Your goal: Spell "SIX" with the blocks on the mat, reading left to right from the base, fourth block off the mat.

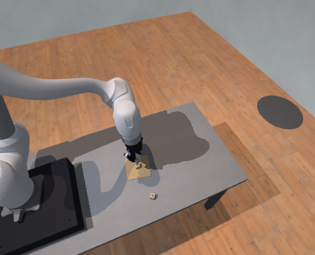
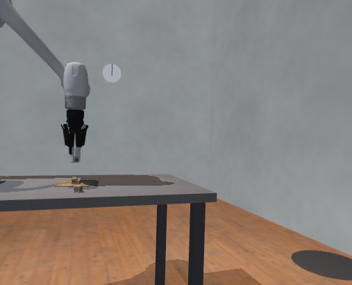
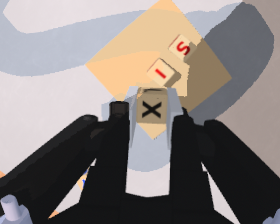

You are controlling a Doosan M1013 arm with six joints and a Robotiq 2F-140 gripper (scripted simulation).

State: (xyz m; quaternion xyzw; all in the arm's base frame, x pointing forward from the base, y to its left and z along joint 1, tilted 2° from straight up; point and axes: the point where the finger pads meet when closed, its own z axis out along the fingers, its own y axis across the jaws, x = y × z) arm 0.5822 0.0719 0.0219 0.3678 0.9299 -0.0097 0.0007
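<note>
Right now the tan mat is 140 mm below my hand and 20 mm to the left of it. The rest, counted from my hand: block: 20 mm below.
</note>
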